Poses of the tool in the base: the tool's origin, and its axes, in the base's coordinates. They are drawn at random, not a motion.
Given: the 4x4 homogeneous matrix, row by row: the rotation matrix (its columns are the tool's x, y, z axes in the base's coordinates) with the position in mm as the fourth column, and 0 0 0 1 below. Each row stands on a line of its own.
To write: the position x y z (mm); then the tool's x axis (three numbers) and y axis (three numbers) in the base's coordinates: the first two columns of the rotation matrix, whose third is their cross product. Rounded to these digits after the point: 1 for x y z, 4 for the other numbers.
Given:
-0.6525 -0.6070 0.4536 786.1
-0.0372 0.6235 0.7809 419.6
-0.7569 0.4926 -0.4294 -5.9
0 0 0 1
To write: 786.1 419.6 -5.9 -0.6525 -0.0372 -0.7569 -0.6070 0.6235 0.4926
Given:
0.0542 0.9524 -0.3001 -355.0
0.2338 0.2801 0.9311 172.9
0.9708 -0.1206 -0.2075 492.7
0 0 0 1
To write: -355.0 172.9 492.7 0.0542 0.2338 0.9708 0.9524 0.2801 -0.1206
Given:
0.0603 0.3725 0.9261 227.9
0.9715 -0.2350 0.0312 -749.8
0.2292 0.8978 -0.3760 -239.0
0 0 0 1
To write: 227.9 -749.8 -239.0 0.0603 0.9715 0.2292 0.3725 -0.2350 0.8978
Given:
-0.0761 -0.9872 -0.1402 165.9
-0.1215 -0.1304 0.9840 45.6
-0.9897 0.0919 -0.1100 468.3
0 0 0 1
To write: 165.9 45.6 468.3 -0.0761 -0.1215 -0.9897 -0.9872 -0.1304 0.0919
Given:
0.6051 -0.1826 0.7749 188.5
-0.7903 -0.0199 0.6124 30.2
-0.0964 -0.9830 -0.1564 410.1
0 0 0 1
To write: 188.5 30.2 410.1 0.6051 -0.7903 -0.0964 -0.1826 -0.0199 -0.9830
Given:
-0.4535 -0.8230 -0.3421 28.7
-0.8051 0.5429 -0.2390 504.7
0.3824 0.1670 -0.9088 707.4
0 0 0 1
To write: 28.7 504.7 707.4 -0.4535 -0.8051 0.3824 -0.8230 0.5429 0.1670
